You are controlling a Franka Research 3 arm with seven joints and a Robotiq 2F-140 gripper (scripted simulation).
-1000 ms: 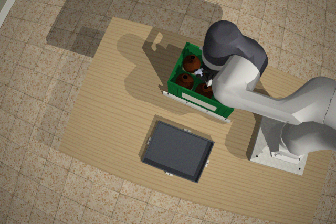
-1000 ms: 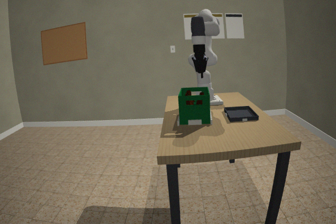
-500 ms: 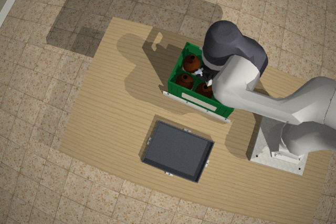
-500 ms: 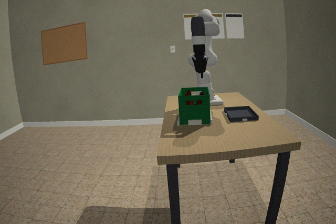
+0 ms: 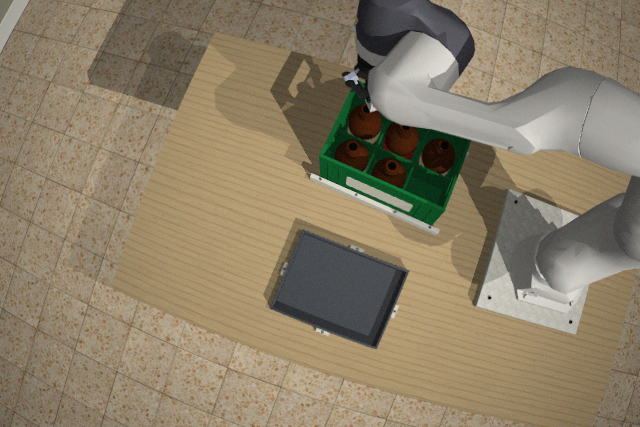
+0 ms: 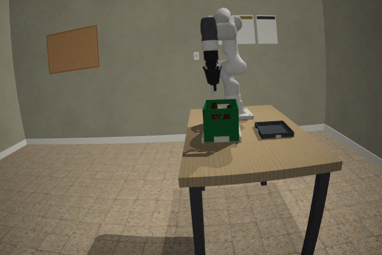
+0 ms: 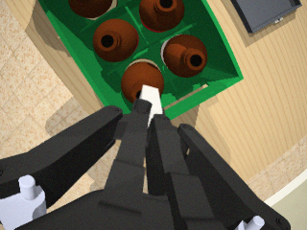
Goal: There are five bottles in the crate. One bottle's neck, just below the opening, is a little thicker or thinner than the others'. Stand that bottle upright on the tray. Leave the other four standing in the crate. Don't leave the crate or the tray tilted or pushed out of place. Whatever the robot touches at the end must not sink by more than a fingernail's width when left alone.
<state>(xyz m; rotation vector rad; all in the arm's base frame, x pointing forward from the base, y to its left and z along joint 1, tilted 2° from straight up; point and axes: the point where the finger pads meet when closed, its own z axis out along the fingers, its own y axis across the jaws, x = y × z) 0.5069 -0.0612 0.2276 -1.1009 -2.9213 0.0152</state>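
The green crate lies 170 mm below my hand, 80 mm behind it and 20 mm to the left of it. Also, from my hand: glass bottle: 170 mm below, 90 mm behind, 70 mm to the left; then dark grey tray: 330 mm to the left, 250 mm below, 120 mm behind.
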